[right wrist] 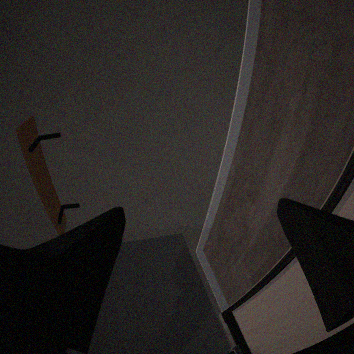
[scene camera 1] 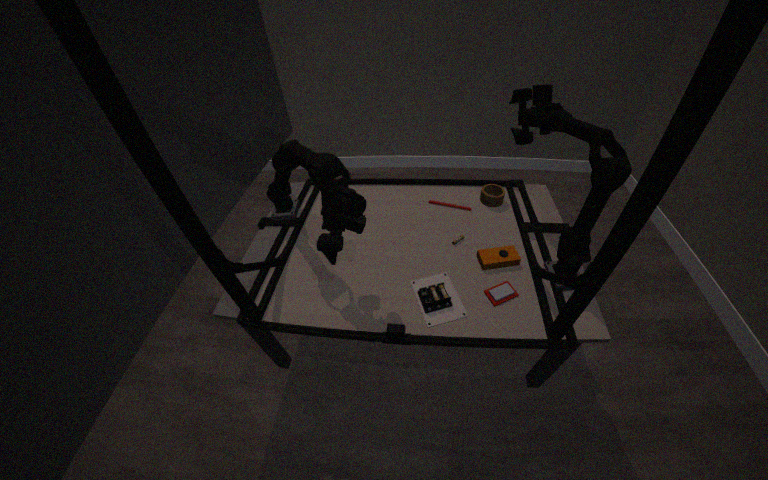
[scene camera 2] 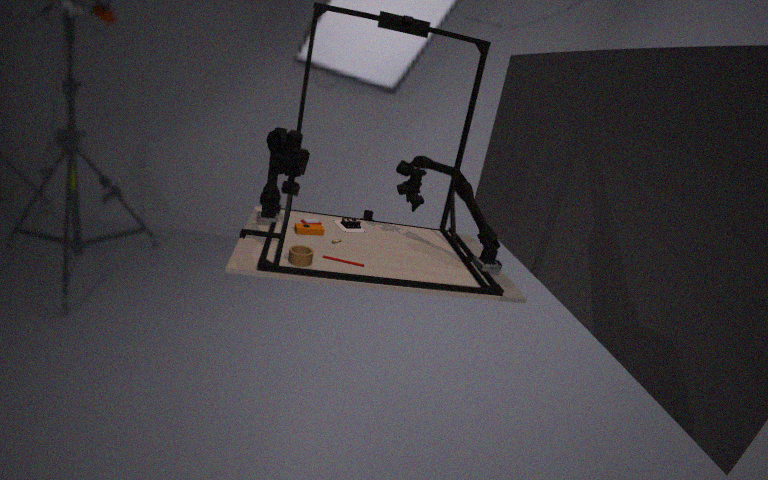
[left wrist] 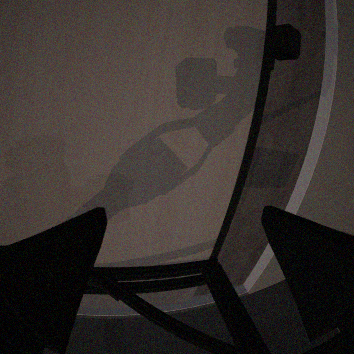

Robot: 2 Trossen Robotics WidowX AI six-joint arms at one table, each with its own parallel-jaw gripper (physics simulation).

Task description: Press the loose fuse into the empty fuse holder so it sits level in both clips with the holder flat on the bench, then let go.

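Places are measured from the left arm's base along level axes (x back, y up, z left), in millimetres.
Pixels of known places: left gripper, fingertip midpoint: (scene camera 1: 335,254) (scene camera 2: 410,206) (left wrist: 186,215); right gripper, fingertip midpoint: (right wrist: 203,211) (scene camera 1: 511,115) (scene camera 2: 299,185); left arm's base, origin of the base link: (scene camera 1: 284,207) (scene camera 2: 487,261); right arm's base, origin of the base link: (scene camera 1: 565,272) (scene camera 2: 268,215).
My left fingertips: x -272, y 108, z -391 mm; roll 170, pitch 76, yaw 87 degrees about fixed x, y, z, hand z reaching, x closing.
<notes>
For each thing: its top centre in the pictures, then the offset to it from my left fingertips.
- small loose fuse, middle of its top: (scene camera 1: 458,238) (scene camera 2: 336,239) dx -395, dy -141, dz +165 mm
- orange block, middle of its top: (scene camera 1: 499,253) (scene camera 2: 309,225) dx -509, dy -122, dz +59 mm
- red-and-white item, middle of its top: (scene camera 1: 501,291) (scene camera 2: 311,220) dx -480, dy -142, dz -74 mm
- red rod, middle of its top: (scene camera 1: 449,204) (scene camera 2: 343,260) dx -404, dy -150, dz +366 mm
- brown ring, middle of its top: (scene camera 2: 301,250) (scene camera 1: 493,190) dx -587, dy -106, dz +385 mm
The small loose fuse (scene camera 1: 458,240) (scene camera 2: 336,241) lies on the bench, apart from both grippers. The black fuse holders (scene camera 1: 434,298) (scene camera 2: 351,224) stand together on a white plate (scene camera 1: 453,316) (scene camera 2: 355,230). Light-coloured fuses show in part of the block; its left part looks dark, but the clips are too small to make out. My left gripper (scene camera 1: 333,257) (scene camera 2: 415,204) (left wrist: 186,215) is open and empty, pointing down high above the bench, left of the plate in scene camera 1. My right gripper (scene camera 1: 518,116) (scene camera 2: 289,163) (right wrist: 203,211) is open and empty, raised high and away from the fuse.
An orange block (scene camera 1: 492,259) (scene camera 2: 309,229) and a red-and-white item (scene camera 1: 501,293) lie right of the plate in scene camera 1. Farther back are a red rod (scene camera 1: 449,205) (scene camera 2: 343,260) and a brown ring (scene camera 1: 492,195) (scene camera 2: 300,256). Black frame rails (scene camera 1: 339,332) border the bench.
</notes>
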